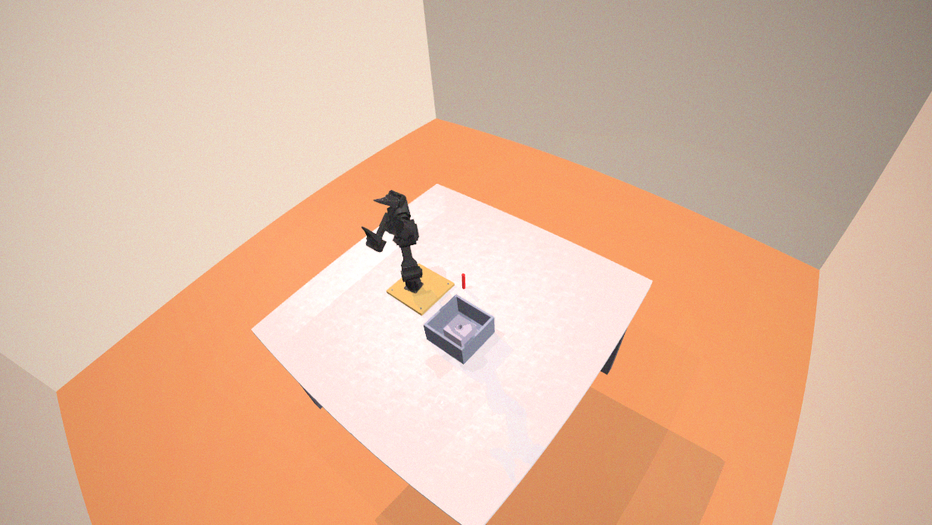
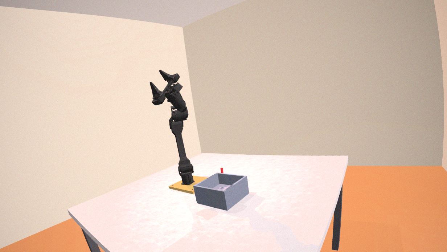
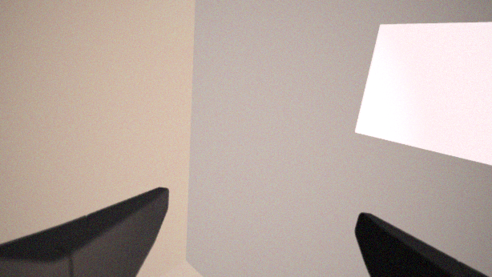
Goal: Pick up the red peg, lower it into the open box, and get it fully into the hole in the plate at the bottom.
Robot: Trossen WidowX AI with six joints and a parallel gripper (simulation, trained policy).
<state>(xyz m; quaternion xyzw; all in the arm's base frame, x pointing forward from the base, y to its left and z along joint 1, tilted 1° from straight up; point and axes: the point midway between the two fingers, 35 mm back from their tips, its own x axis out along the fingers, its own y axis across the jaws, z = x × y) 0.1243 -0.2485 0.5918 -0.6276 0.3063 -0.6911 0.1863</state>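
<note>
Right now the red peg is 8 cm ahead of my gripper tip, 35 cm to the left of it and 60 cm below it. Round my gripper tip: pale plate 18 cm ahead, 12 cm to the left, 59 cm below; grey box 18 cm ahead, 12 cm to the left, 61 cm below.
</note>
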